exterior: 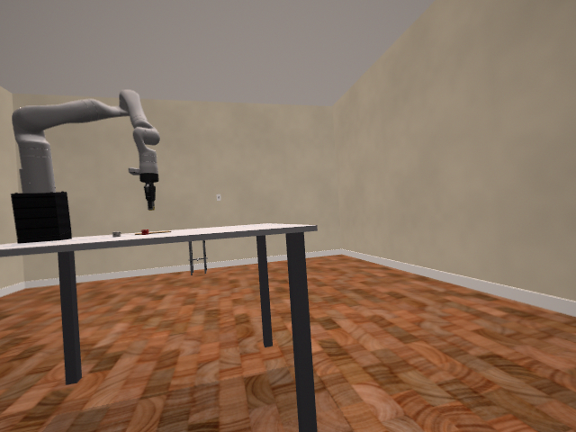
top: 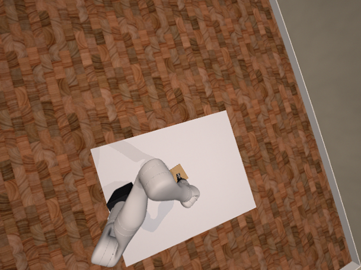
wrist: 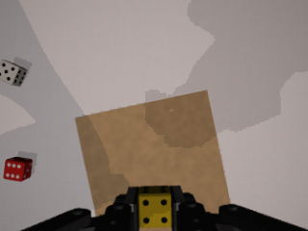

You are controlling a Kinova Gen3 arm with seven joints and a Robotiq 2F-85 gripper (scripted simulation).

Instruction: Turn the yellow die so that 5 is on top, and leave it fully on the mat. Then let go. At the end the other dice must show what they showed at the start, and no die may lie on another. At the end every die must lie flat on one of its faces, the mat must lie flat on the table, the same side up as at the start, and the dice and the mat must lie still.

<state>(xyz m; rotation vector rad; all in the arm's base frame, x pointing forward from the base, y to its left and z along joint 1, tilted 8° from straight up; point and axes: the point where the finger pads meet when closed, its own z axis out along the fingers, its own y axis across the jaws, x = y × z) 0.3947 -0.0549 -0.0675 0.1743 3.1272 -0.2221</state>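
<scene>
Now: hand 12 cm above the tan mat. Round my hand: white die: 12 cm behind, 13 cm to the right, 11 cm below; then yellow die: 1 cm below; then red die: 2 cm behind, 14 cm to the right, 11 cm below.
</scene>
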